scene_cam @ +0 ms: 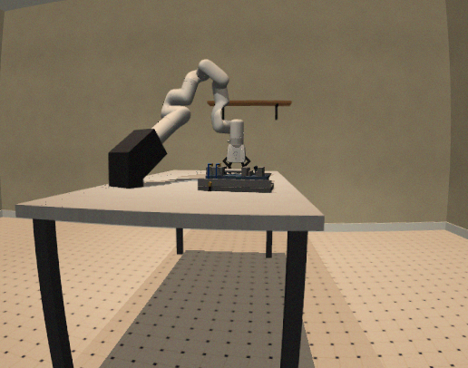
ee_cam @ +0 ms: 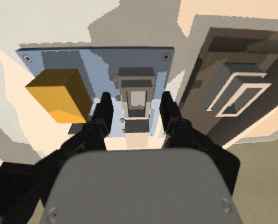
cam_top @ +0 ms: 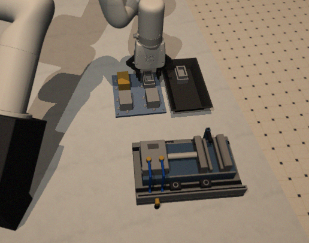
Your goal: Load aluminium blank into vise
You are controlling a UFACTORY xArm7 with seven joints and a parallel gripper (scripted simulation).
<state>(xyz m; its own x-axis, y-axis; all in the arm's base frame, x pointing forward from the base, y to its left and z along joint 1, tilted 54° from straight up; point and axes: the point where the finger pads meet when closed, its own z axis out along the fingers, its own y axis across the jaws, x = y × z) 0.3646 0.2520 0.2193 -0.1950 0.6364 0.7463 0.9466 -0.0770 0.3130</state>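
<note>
Right now the brass blank is 9 cm behind my hand, 2 cm to the right of it and 2 cm below it. From my hand the other things lie so: hosed end block: 4 cm ahead, 35 cm to the right, 3 cm above.
</note>
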